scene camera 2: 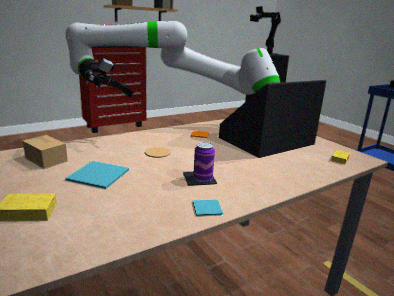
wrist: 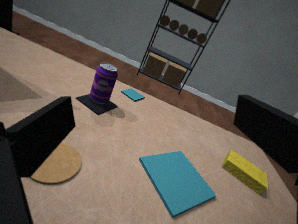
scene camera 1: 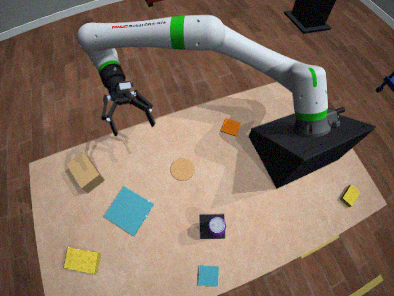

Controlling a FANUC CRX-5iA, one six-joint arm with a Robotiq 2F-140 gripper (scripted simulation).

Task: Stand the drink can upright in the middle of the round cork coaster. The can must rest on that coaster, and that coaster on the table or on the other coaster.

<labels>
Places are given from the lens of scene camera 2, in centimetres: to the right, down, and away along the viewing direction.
purple drink can [scene camera 2: 204,154]: 2, 2, 100
large blue sheet [scene camera 2: 102,175]: -32, 9, 104
</labels>
